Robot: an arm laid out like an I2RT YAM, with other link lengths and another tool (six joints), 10 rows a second.
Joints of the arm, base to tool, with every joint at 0 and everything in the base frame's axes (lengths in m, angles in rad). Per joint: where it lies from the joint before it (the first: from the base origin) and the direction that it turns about. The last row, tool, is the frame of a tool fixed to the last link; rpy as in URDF.
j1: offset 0 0 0.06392 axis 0 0 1
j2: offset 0.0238 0.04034 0.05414 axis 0 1 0
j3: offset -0.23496 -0.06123 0 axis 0 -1 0
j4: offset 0.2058 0.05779 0.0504 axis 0 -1 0
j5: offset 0.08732 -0.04 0.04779 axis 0 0 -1
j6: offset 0.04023 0 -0.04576 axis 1 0 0
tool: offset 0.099 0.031 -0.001 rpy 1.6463 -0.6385 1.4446
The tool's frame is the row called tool.
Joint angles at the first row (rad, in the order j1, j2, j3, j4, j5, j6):
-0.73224 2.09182 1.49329 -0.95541 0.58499 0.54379
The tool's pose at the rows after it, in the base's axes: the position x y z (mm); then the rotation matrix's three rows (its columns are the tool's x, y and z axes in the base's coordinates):
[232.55 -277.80 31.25], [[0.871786 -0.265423 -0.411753], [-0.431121 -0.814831 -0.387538], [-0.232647 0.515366 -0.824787]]
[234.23 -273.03 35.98], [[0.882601 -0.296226 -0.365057], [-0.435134 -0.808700 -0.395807], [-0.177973 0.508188 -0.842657]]
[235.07 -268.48 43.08], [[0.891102 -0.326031 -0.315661], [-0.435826 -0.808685 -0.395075], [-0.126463 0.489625 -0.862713]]
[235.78 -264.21 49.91], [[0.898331 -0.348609 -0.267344], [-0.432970 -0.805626 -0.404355], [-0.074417 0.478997 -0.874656]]
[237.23 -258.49 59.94], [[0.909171 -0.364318 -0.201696], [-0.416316 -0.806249 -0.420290], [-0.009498 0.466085 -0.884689]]
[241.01 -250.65 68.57], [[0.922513 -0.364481 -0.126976], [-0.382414 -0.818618 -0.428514], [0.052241 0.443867 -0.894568]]
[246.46 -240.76 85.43], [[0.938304 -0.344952 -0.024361], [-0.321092 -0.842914 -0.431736], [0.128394 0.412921 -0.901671]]
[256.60 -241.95 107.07], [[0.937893 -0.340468 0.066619], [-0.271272 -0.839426 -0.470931], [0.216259 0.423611 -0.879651]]
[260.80 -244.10 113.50], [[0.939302 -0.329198 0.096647], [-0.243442 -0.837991 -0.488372], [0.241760 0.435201 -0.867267]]
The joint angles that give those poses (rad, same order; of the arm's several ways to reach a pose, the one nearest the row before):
-0.72193 2.05063 1.43834 -0.90847 0.56401 0.55526
-0.71926 1.99454 1.37616 -0.85660 0.53502 0.56326
-0.72271 1.93730 1.32809 -0.82343 0.49611 0.56553
-0.72347 1.87897 1.27473 -0.78185 0.46712 0.56515
-0.72348 1.80267 1.21139 -0.73148 0.43011 0.55256
-0.72004 1.73324 1.15415 -0.68340 0.38052 0.53006
-0.72044 1.64398 1.11180 -0.65401 0.30536 0.48388
-0.71925 1.58484 1.10687 -0.60943 0.27028 0.45073
-0.72080 1.57376 1.10720 -0.58383 0.26036 0.42592

